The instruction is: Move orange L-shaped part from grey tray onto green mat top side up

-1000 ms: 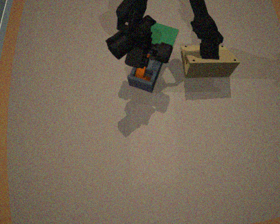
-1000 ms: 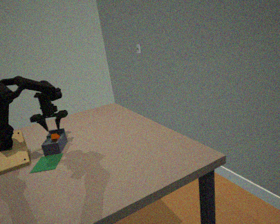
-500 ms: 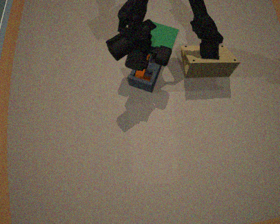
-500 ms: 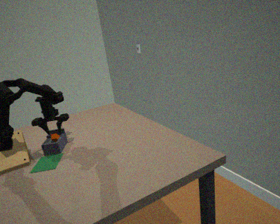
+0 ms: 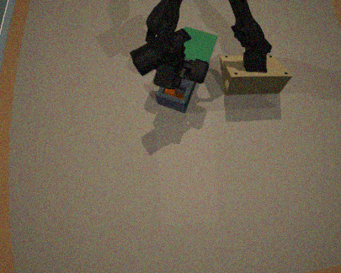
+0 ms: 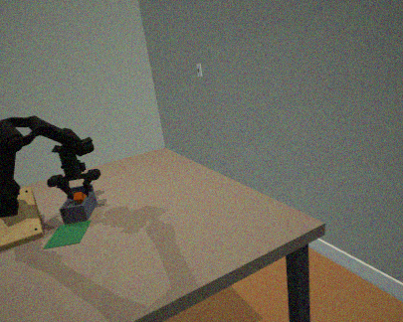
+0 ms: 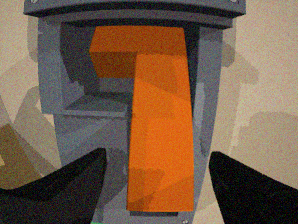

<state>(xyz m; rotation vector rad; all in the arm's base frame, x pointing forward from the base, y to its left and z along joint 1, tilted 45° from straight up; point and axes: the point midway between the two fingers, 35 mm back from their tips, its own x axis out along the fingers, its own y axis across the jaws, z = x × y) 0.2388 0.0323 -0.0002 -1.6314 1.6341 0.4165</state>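
My gripper tip is 40 mm to the right of the orange l-shaped part and 30 mm above it. Also, from my gripper tip: green mat (140 mm to the right, 80 mm below, 60 mm behind).
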